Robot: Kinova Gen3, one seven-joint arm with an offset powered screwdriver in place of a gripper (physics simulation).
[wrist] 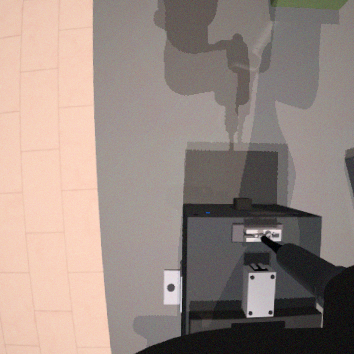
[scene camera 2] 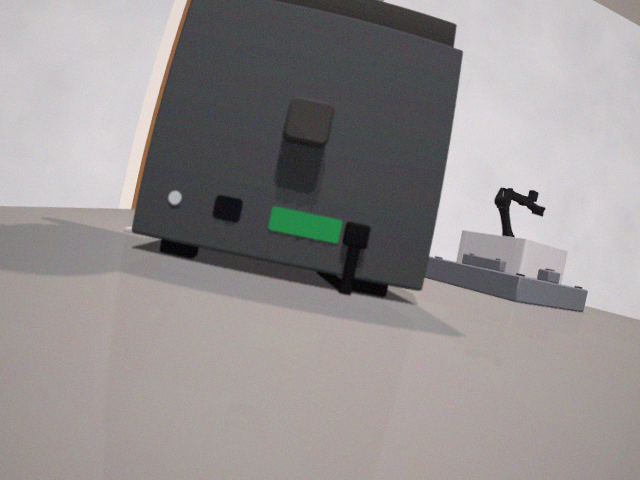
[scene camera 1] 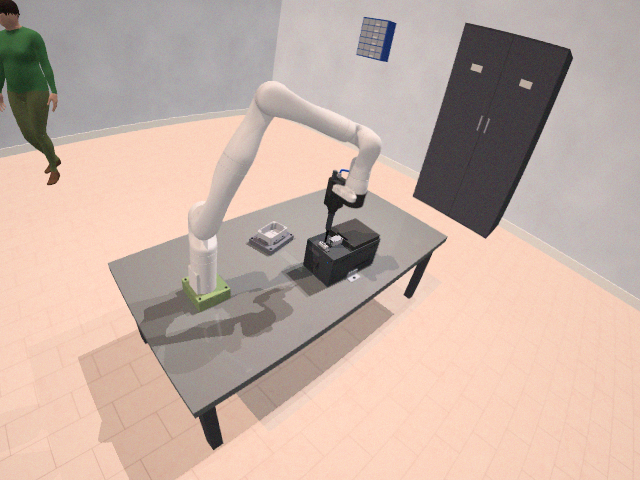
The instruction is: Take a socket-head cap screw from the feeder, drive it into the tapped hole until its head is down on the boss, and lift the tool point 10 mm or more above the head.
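Observation:
The feeder point(scene camera 1: 330, 266) point(scene camera 2: 392, 170) point(wrist: 215, 265) is a dark box on the table. Near one end of its top is a small bright pick-up block point(wrist: 277, 239) with small screw-like shapes, too small to tell apart. My black screwdriver point(scene camera 1: 326, 242) point(wrist: 263, 238) points down, its thin bit tip at that block in the wrist view. Whether the tip touches it, or a screw is on the bit, I cannot tell. A pale open housing point(scene camera 1: 267, 239) point(scene camera 2: 542, 253) stands on a grey base plate point(scene camera 1: 269, 250) point(scene camera 2: 550, 295) beside the feeder. The tapped hole and boss cannot be made out.
A white block with dark screws point(wrist: 259, 295) point(scene camera 1: 336, 239) stands on the feeder beside the pick-up block. A small white bracket point(scene camera 1: 353, 277) point(wrist: 171, 296) is at its side. A dark jointed shape point(scene camera 2: 505, 211) shows above the housing. A person in green point(scene camera 1: 25, 62) is at the far left.

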